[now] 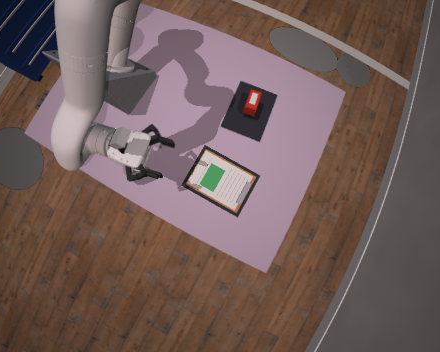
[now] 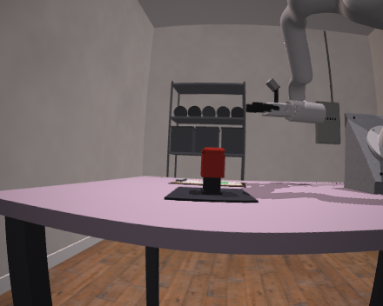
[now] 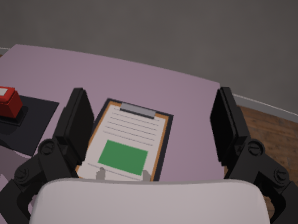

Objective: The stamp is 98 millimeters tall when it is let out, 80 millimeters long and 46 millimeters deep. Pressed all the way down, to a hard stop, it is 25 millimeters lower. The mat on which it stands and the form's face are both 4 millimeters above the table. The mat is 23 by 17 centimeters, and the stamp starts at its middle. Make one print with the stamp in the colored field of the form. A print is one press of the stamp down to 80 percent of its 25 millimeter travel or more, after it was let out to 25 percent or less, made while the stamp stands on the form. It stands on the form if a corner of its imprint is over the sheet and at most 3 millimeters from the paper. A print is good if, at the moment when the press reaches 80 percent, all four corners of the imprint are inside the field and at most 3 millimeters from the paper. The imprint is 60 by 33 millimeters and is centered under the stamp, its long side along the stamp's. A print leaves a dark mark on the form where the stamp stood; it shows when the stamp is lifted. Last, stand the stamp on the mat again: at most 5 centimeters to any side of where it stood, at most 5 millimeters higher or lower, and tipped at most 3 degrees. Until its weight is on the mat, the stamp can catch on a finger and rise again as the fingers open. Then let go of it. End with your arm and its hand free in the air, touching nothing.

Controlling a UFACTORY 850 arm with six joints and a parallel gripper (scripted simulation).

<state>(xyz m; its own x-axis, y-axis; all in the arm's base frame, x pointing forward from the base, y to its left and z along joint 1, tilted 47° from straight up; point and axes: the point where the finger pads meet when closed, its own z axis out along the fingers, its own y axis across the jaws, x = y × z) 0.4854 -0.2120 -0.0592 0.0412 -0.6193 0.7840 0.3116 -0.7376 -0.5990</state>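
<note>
The red stamp lies 380 mm to the left of my hand, 230 mm below it and 70 mm ahead of it. From my hand the other things lie so: dark mat 380 mm to the left, 280 mm below, 70 mm ahead; form 280 mm below, 150 mm ahead, 70 mm to the left.
</note>
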